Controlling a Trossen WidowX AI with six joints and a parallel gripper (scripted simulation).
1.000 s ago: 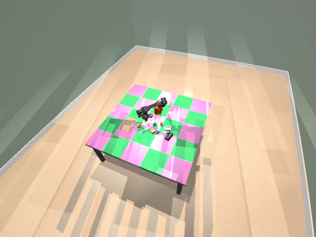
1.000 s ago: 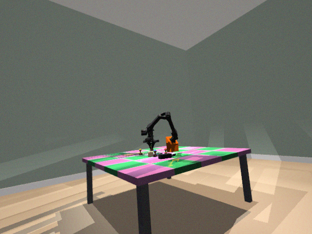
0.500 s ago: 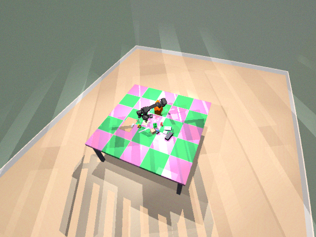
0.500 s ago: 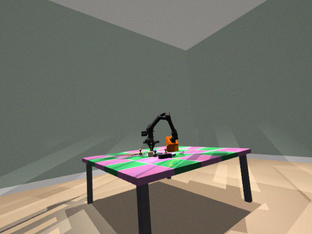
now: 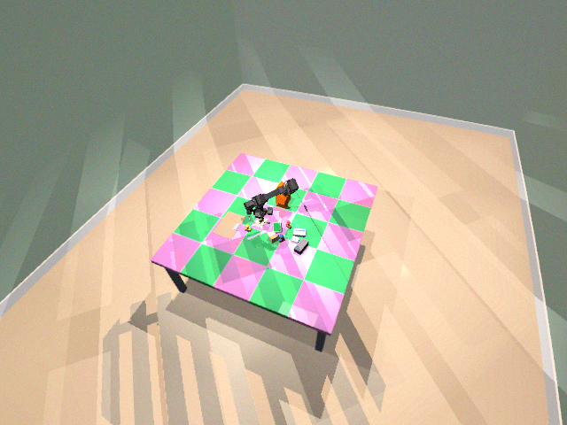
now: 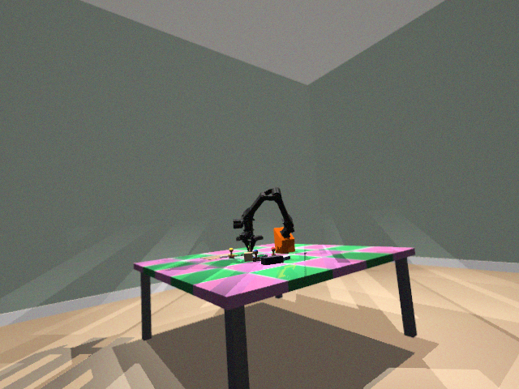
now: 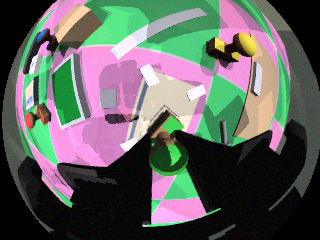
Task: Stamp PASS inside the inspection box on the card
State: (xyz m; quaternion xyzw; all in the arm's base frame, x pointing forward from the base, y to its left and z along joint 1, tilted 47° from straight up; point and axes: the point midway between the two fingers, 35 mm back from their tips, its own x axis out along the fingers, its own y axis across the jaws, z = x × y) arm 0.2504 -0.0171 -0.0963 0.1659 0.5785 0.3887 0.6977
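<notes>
My gripper tip is now 4 cm above the white card and 1 cm short of it. From my gripper tip the other things lie so: green-knobbed stamp right at my gripper tip; then yellow-knobbed stamp 12 cm ahead, 5 cm to the right, 1 cm below; then white strip 13 cm ahead, 3 cm to the left, 3 cm below.
</notes>
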